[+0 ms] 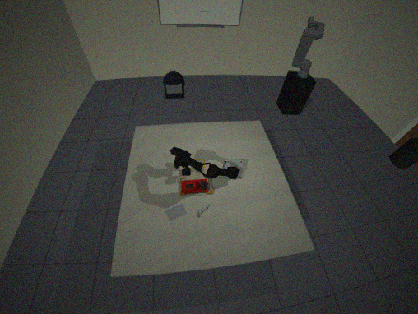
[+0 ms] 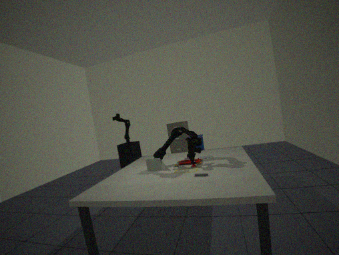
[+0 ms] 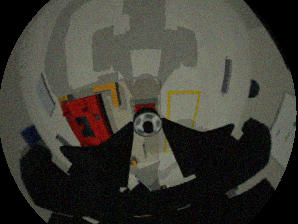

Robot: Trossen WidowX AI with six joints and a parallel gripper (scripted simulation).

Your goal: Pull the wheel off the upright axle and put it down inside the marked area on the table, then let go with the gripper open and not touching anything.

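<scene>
My gripper tip is 10 mm above the upright axle. Also, from my gripper tip: thin grey piece: 100 mm ahead, 230 mm to the right, 30 mm below; grey wheel: right at my gripper tip.
</scene>
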